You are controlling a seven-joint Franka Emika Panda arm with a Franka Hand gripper.
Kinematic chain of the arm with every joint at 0, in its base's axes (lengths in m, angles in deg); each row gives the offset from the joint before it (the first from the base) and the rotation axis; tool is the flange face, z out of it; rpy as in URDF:
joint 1: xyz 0 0 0.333 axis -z
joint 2: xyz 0 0 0 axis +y
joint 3: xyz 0 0 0.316 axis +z
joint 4: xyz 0.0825 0 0 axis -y
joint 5: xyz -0.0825 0 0.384 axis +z
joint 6: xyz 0 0 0 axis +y
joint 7: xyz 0.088 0 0 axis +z
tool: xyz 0 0 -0.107 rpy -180 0 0
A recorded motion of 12 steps. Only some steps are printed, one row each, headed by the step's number.
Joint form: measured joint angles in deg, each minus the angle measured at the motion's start. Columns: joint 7, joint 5, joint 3, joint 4, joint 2, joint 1, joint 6.
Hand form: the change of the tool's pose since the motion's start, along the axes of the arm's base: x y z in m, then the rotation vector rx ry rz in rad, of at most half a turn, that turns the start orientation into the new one. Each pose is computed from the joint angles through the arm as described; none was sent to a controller.
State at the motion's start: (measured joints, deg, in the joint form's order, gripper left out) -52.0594 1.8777 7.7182 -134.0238 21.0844 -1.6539 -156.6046
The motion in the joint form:
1: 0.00 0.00 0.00 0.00 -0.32 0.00 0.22
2: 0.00 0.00 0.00 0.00 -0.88 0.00 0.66
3: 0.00 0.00 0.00 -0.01 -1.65 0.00 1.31
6: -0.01 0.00 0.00 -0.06 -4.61 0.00 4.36
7: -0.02 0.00 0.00 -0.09 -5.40 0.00 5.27
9: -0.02 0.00 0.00 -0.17 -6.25 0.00 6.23
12: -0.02 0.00 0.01 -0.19 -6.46 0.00 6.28
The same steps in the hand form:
1: 0.0004 0.0000 0.0025 -0.0003 -0.0018 0.0002
2: 0.0011 0.0000 0.0068 -0.0010 -0.0039 0.0007
3: 0.0017 -0.0001 0.0127 -0.0021 -0.0060 0.0014
6: 0.0025 -0.0003 0.0342 -0.0075 -0.0040 0.0043
7: 0.0022 -0.0005 0.0396 -0.0092 -0.0016 0.0050
9: 0.0015 -0.0006 0.0453 -0.0112 0.0016 0.0059
12: 0.0016 -0.0006 0.0469 -0.0112 -0.0009 0.0062

